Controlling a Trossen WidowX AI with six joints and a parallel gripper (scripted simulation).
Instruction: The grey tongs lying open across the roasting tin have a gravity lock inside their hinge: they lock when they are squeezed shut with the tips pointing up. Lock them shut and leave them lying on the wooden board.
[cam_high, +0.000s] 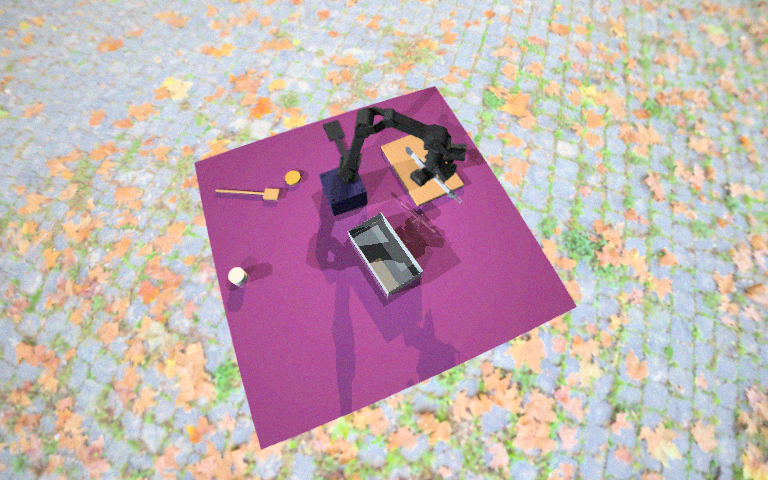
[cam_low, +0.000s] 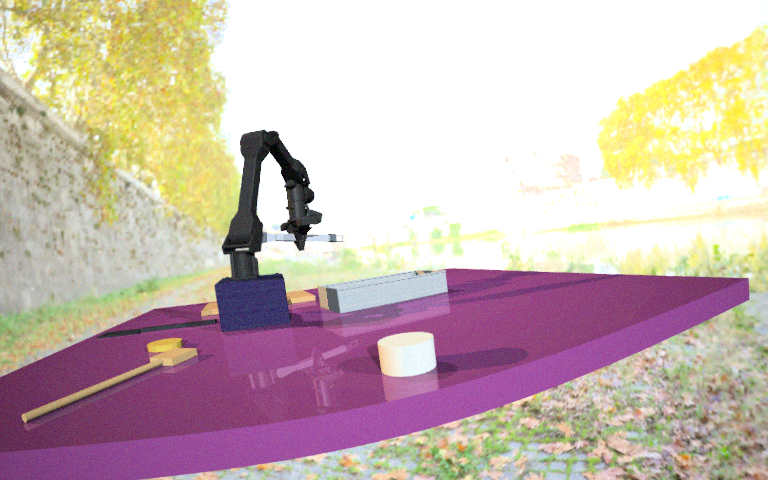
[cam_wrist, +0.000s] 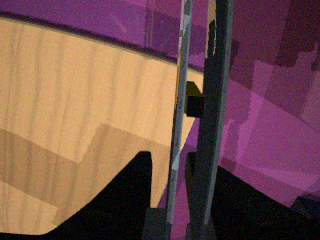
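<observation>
The yellow part lies 40 mm ahead of my gripper tip, 10 mm to the left of it and 40 mm above it. Round my gripper tip: grey roasting tin (160 mm ahead, 280 mm to the right, 130 mm below); wooden board (160 mm behind, 70 mm to the left, 150 mm below); black flat tool (470 mm behind, 210 mm to the right, 160 mm below).
</observation>
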